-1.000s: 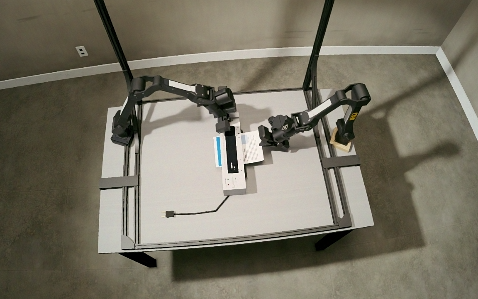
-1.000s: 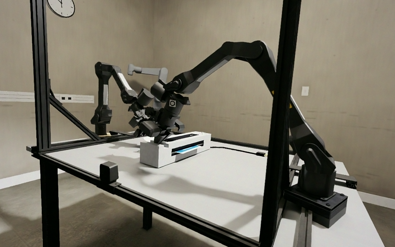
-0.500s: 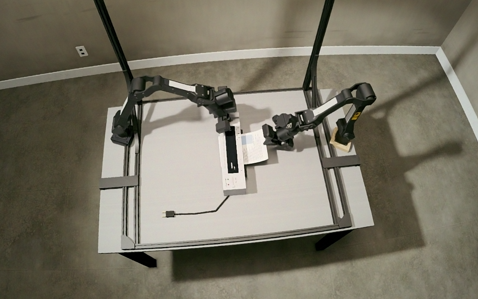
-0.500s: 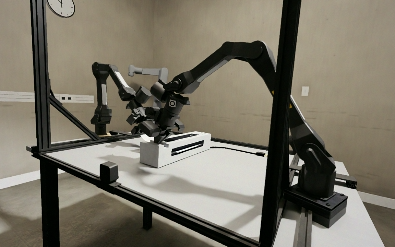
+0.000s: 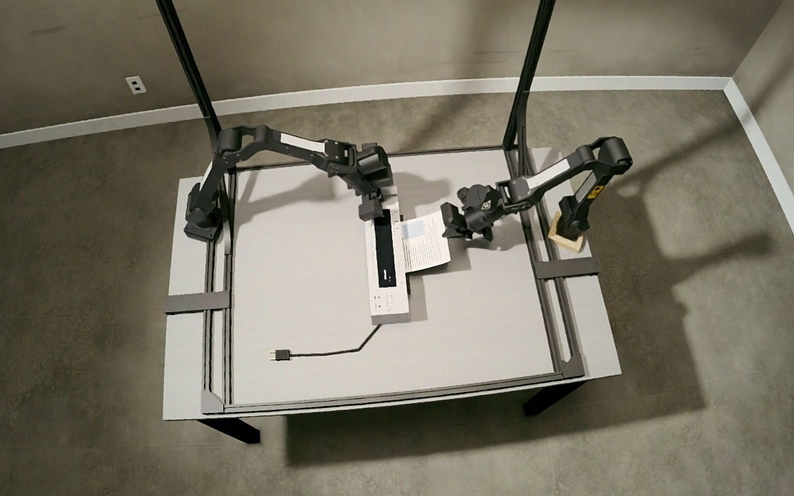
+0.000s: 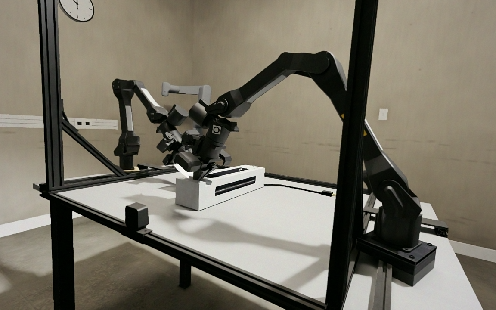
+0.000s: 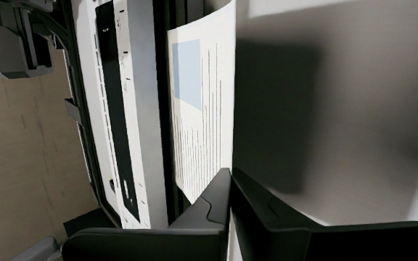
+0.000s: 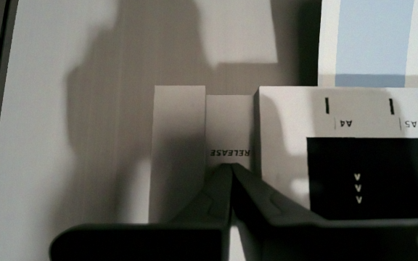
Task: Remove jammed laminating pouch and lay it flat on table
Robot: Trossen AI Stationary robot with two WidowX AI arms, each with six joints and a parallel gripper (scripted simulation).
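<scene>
The red release key lies 4 cm below my right hand and 1 cm to the left of it. From my right hand the other things lie so: plug (43 cm ahead, 25 cm to the right, 9 cm below).
</scene>
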